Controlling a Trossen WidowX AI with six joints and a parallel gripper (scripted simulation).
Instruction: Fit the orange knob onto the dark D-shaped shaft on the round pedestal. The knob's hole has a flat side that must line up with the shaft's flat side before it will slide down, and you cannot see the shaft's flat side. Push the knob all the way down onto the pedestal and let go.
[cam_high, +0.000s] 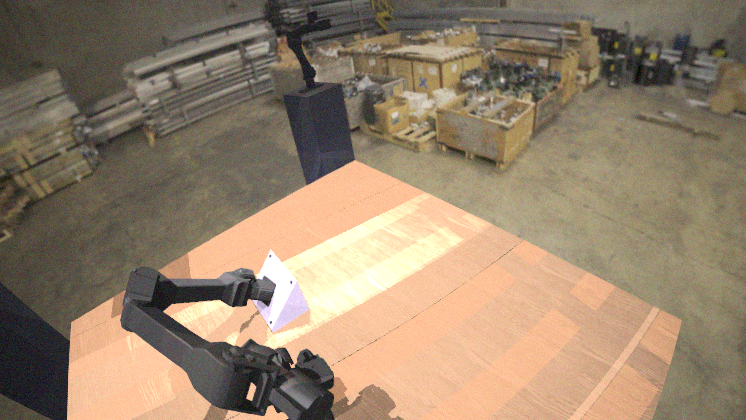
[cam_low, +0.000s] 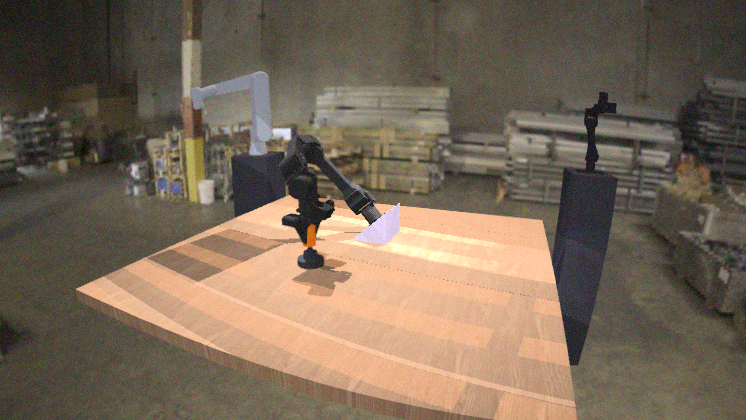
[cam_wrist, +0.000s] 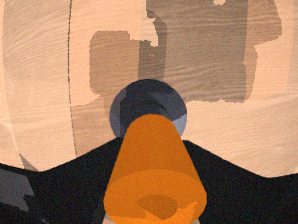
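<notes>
My gripper tip is 40 mm above the shaft. Round my gripper tip: orange knob: 20 mm above.
</notes>
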